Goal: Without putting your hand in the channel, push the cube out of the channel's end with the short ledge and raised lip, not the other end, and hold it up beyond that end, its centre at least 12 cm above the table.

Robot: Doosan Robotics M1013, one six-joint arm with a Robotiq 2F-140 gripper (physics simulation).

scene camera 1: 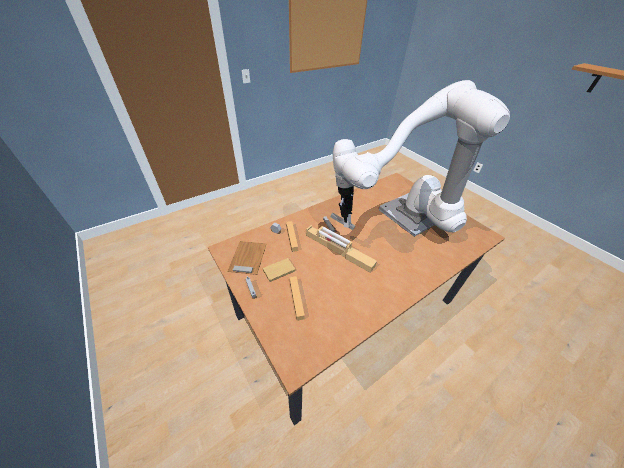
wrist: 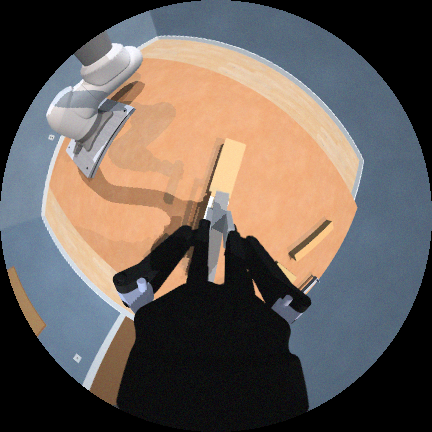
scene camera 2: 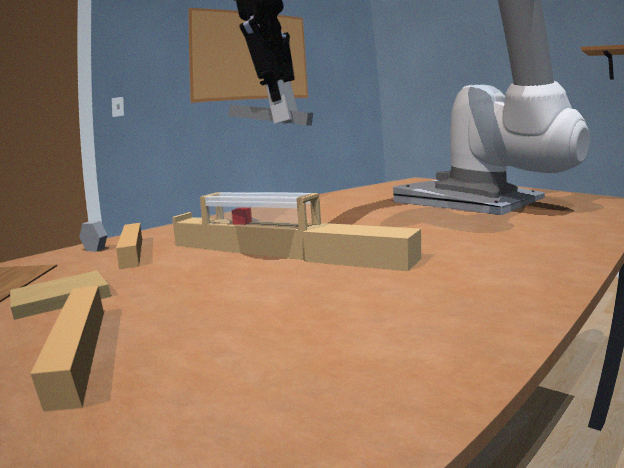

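The red cube (scene camera 1: 328, 238) (scene camera 2: 241, 215) sits inside the channel (scene camera 1: 318, 238) (scene camera 2: 267, 240), under its clear cover, nearer the end with the short ledge. The raised lip (scene camera 1: 308, 230) (scene camera 2: 181, 217) stands at that ledge's outer edge. My gripper (scene camera 1: 347, 217) (scene camera 2: 281, 108) (wrist: 217, 216) is shut on a grey bar (scene camera 1: 336, 218) (scene camera 2: 302, 118) (wrist: 215, 252). The bar is near level, crosswise to the fingers, and high above the table in scene camera 2. It is apart from the channel and cube. The fingers partly hide the bar in the wrist view.
A long wooden block (scene camera 1: 361, 259) (scene camera 2: 360, 246) (wrist: 229, 165) adjoins the channel's other end. A dark grey piece (scene camera 1: 328, 224) lies behind the channel. Wooden blocks (scene camera 1: 292, 235) (scene camera 1: 297, 298) (scene camera 1: 278, 269), a grey hexagonal piece (scene camera 1: 275, 228) (scene camera 2: 93, 236) and a wooden board (scene camera 1: 247, 254) lie beyond the ledge end.
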